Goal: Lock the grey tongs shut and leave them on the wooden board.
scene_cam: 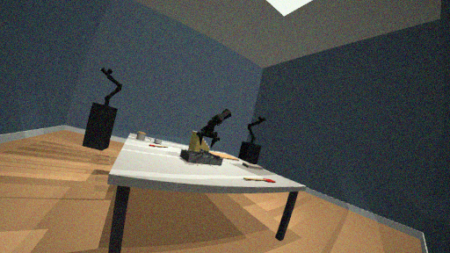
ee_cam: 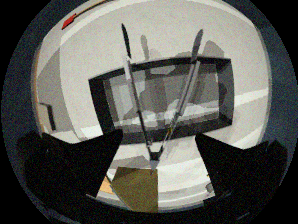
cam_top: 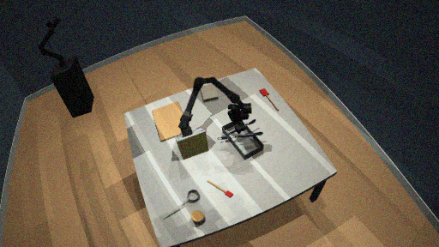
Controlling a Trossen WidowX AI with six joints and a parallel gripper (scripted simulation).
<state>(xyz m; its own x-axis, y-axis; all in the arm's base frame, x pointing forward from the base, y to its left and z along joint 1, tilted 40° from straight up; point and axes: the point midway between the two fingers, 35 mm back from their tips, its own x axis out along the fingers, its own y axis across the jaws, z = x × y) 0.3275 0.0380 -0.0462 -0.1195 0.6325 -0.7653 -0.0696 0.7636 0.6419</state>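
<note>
The roasting tin lies 30 mm ahead of my gripper tip, 20 mm to the right of it and 90 mm below it. From my gripper tip the other things lie so: red spatula: 360 mm ahead, 340 mm to the left, 110 mm below; pale block: 90 mm behind, 550 mm to the left, 110 mm below; wooden board: 450 mm behind, 340 mm to the left, 110 mm below.
</note>
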